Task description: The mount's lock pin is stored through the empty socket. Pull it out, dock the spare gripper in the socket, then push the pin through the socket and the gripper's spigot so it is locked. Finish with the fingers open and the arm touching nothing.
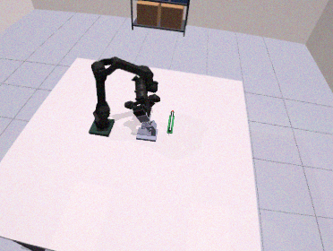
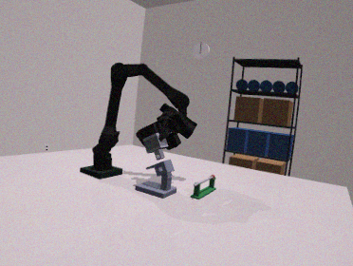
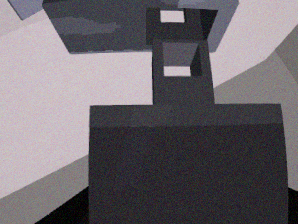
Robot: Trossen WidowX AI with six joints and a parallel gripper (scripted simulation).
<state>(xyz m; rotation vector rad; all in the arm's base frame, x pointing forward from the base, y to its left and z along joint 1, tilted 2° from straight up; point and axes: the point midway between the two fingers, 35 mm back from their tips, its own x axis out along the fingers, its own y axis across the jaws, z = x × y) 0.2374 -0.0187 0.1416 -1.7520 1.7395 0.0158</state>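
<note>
My gripper tip is now 15 cm short of the green cradle, 10 cm to the right of it and 13 cm above it. Also, from my gripper tip: grey mount: 3 cm ahead, 1 cm to the left, 10 cm below; then spare gripper: 2 cm to the left.
</note>
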